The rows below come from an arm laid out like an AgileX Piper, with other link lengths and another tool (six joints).
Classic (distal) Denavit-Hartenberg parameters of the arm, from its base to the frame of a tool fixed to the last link. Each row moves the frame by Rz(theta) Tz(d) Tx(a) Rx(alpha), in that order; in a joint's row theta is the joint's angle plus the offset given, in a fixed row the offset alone. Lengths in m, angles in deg.
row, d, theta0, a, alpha
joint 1, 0.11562, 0, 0, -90
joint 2, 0, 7.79, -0.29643, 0
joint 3, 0, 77.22, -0.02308, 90
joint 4, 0.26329, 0, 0, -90
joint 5, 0, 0, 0, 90
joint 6, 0.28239, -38.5, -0.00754, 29.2
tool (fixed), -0.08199, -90, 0, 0
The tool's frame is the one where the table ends.
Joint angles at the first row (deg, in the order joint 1, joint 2, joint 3, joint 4, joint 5, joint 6):
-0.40 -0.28 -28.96 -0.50 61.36 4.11
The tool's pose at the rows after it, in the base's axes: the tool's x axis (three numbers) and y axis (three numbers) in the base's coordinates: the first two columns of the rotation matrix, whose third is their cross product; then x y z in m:
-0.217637 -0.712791 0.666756 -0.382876 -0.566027 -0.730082 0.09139 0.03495 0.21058
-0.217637 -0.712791 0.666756 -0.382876 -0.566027 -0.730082 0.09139 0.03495 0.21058
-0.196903 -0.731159 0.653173 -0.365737 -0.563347 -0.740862 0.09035 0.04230 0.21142
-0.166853 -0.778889 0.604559 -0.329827 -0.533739 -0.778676 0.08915 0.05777 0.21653
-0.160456 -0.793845 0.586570 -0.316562 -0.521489 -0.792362 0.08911 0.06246 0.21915
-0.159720 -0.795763 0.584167 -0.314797 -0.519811 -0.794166 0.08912 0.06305 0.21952
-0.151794 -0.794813 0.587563 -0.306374 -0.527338 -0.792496 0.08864 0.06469 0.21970
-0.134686 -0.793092 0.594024 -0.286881 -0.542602 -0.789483 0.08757 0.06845 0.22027
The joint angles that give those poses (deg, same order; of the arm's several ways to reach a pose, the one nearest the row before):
-0.40 -0.28 -28.96 -0.50 61.36 4.08
-0.40 -0.28 -28.96 -0.50 61.36 4.08
-0.40 -0.28 -28.96 1.77 61.33 3.17
-0.40 -0.28 -28.96 6.50 60.72 2.72
-0.40 -0.28 -28.96 7.97 60.30 2.69
-0.40 -0.28 -28.96 8.16 60.24 2.69
-0.40 -0.28 -28.96 8.74 60.19 1.85
-0.40 -0.28 -28.96 10.08 60.06 0.00

